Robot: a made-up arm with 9 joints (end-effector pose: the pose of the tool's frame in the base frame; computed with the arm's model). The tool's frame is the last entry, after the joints.
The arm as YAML. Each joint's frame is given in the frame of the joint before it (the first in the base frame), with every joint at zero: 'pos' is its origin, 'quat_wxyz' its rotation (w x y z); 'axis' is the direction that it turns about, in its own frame. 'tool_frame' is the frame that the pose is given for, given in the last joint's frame.
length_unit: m
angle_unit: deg
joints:
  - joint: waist
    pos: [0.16, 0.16, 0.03]
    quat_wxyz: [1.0, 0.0, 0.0, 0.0]
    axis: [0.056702, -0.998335, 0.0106]
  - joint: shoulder
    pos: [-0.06, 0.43, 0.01]
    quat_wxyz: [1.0, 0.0, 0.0, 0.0]
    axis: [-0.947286, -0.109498, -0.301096]
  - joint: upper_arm
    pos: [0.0, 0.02, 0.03]
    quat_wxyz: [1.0, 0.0, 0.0, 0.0]
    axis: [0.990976, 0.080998, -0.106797]
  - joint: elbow
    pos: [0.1, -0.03, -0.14]
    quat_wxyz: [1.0, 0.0, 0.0, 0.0]
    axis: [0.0, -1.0, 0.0]
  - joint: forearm
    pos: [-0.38, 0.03, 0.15]
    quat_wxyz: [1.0, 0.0, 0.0, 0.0]
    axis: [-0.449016, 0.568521, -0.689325]
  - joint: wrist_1
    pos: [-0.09, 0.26, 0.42]
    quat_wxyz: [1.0, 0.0, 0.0, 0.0]
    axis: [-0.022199, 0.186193, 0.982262]
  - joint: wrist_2
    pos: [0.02, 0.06, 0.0]
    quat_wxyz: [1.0, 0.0, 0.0, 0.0]
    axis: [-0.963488, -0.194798, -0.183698]
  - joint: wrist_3
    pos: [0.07, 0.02, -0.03]
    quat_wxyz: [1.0, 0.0, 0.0, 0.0]
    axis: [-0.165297, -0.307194, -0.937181]
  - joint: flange
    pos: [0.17, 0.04, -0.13]
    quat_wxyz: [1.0, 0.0, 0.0, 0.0]
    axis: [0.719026, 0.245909, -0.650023]
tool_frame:
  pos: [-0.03, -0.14, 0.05]
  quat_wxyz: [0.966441, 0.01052, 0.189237, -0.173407]
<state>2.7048 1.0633 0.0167 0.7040 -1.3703 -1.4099 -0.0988 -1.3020 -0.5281</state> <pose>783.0 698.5 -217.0 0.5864 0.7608 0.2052 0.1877</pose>
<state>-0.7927 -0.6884 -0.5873 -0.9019 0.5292 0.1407 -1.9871 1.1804 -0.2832</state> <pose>370.8 1075.3 200.0 0.0799 -0.8357 0.5386 0.0708</pose>
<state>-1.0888 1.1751 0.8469 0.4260 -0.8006 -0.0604 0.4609 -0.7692 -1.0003</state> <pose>-188.4 1107.4 473.9 -0.4702 -0.0295 0.5639 0.6783</pose>
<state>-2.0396 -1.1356 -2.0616 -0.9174 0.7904 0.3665 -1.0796 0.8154 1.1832</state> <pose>-138.0 968.6 103.0 -0.6800 0.1851 -0.6892 0.1686</pose>
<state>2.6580 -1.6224 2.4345 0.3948 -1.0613 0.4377 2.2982 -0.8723 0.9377</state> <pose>935.1 357.4 -183.0 0.4132 0.2676 0.5221 0.6965</pose>
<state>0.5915 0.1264 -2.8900 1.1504 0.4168 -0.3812 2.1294 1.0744 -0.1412</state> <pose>-377.6 91.4 -190.1 -0.1096 0.6567 -0.3676 0.6494</pose>
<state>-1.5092 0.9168 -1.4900 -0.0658 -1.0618 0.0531 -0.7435 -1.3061 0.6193</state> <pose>-318.6 884.5 709.8 0.2240 -0.8624 -0.2317 0.3903</pose>
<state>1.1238 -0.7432 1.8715 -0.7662 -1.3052 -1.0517 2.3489 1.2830 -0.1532</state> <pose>758.4 280.4 -507.1 0.2520 0.0655 -0.3191 0.9112</pose>
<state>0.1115 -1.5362 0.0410 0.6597 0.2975 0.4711 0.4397 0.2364 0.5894</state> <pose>-203.2 377.4 235.1 0.6957 0.2158 -0.0955 0.6785</pose>
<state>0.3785 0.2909 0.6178 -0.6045 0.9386 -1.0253 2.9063 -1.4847 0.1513</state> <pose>339.7 695.7 626.2 0.5074 -0.6352 0.4078 0.4157</pose>
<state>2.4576 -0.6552 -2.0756 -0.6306 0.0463 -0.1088 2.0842 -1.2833 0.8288</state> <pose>146.2 1236.5 -40.3 -0.3544 0.0170 0.9348 0.0174</pose>
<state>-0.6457 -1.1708 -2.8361 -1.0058 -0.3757 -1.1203 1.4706 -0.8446 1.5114</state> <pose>-88.4 1211.6 103.8 -0.3981 -0.3875 -0.7372 0.3846</pose>
